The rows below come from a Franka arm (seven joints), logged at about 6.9 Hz.
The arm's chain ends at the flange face. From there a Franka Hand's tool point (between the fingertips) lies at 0.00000 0.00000 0.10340 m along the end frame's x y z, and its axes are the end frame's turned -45 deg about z.
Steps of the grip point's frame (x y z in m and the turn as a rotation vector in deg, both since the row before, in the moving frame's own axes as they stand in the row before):
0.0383, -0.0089, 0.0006, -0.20, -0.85, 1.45
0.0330, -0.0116, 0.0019, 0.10, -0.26, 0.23
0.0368, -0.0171, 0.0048, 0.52, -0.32, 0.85
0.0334, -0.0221, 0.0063, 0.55, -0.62, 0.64
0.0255, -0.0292, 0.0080, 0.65, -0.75, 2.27
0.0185, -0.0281, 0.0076, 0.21, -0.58, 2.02
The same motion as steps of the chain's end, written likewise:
0.0216, -0.0347, 0.0006, -0.74, -0.46, 1.45
0.0156, -0.0317, 0.0019, -0.11, -0.25, 0.23
0.0150, -0.0378, 0.0048, 0.14, -0.59, 0.85
0.0095, -0.0393, 0.0063, -0.05, -0.83, 0.64
-0.0008, -0.0388, 0.0080, -0.07, -0.99, 2.27
-0.0058, -0.0334, 0.0076, -0.26, -0.56, 2.02

